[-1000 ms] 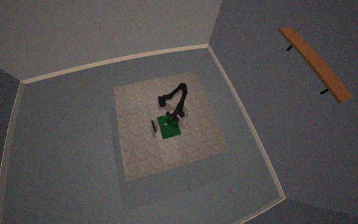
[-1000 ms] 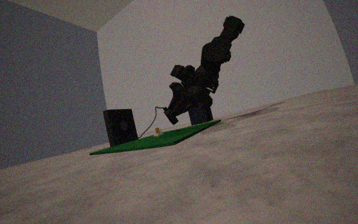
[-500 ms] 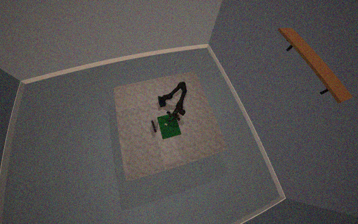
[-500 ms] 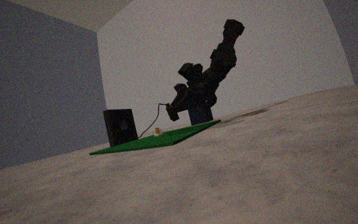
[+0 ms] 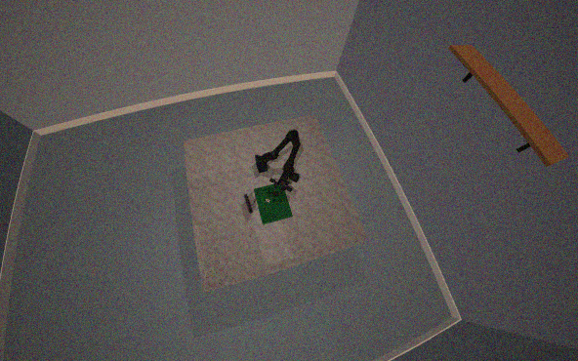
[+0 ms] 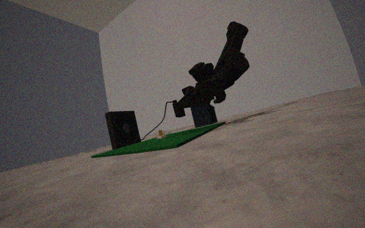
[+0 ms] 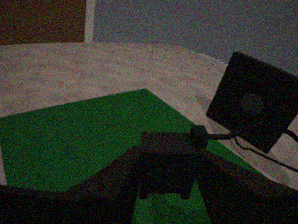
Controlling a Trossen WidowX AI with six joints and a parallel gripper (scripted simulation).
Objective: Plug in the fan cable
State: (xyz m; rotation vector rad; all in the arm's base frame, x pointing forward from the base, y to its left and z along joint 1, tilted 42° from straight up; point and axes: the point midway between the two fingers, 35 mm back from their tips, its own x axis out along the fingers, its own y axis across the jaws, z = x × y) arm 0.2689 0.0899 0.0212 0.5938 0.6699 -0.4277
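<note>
Now: gripper tip 40 mm short of the green board, 30 mm to the left of it and 90 mm above it. The rest, counted from my gripper tip: fan plug (10 mm below); black fan (30 mm ahead, 210 mm to the right, 20 mm below); four-pin fan header (10 mm ahead, 70 mm to the right, 80 mm below).
</note>
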